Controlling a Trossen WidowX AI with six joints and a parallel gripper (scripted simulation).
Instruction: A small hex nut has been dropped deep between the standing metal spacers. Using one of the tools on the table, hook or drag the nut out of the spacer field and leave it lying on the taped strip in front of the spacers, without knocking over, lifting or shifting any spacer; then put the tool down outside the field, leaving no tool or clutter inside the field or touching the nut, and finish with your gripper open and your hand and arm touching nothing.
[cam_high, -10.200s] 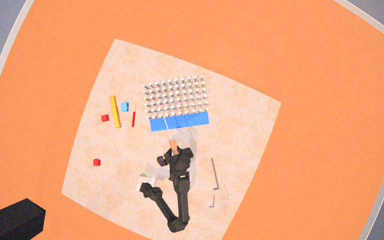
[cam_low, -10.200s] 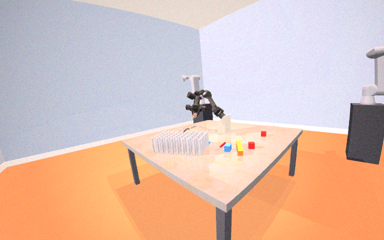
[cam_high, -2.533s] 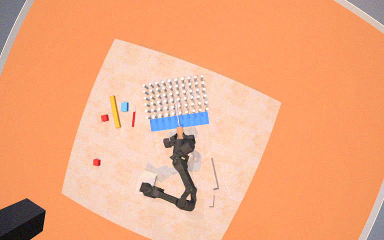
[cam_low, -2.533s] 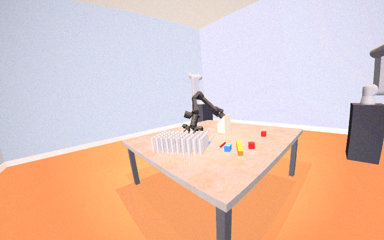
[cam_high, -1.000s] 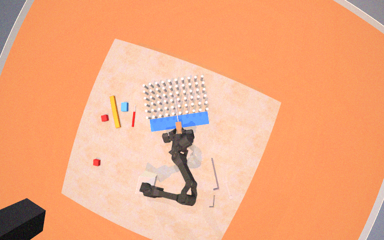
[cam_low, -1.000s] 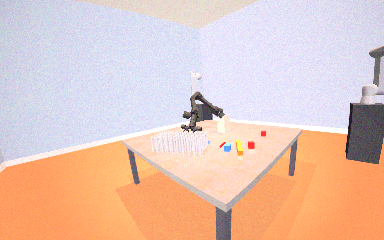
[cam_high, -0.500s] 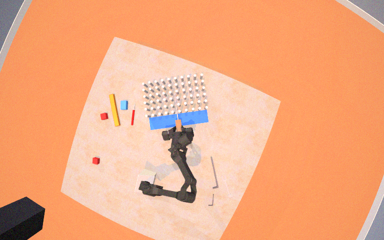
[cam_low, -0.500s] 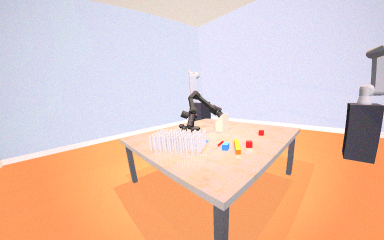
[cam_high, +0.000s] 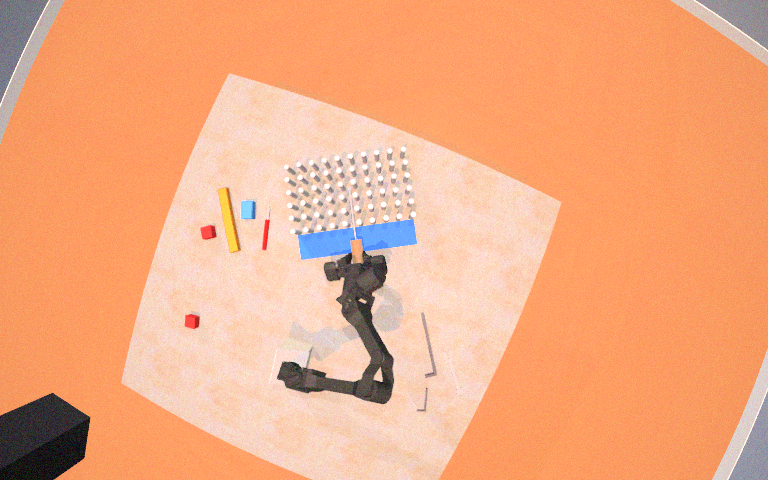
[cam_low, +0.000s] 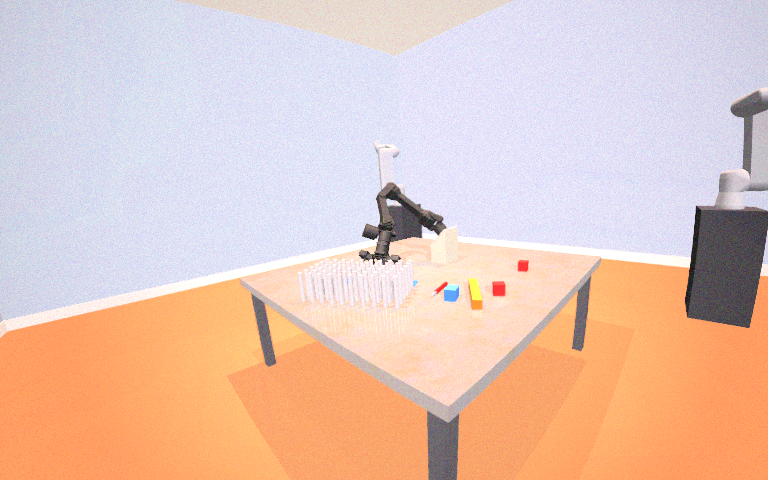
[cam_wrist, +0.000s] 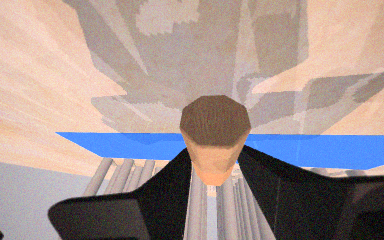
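The blue taped strip is 40 mm ahead of my gripper tip, 20 mm to the left of it and 20 mm below it. From my gripper tip the other things lie so: yellow bar (60 mm behind, 450 mm to the left); then red-handled tool (10 mm behind, 320 mm to the left, 10 mm below); then blue block (400 mm to the left).
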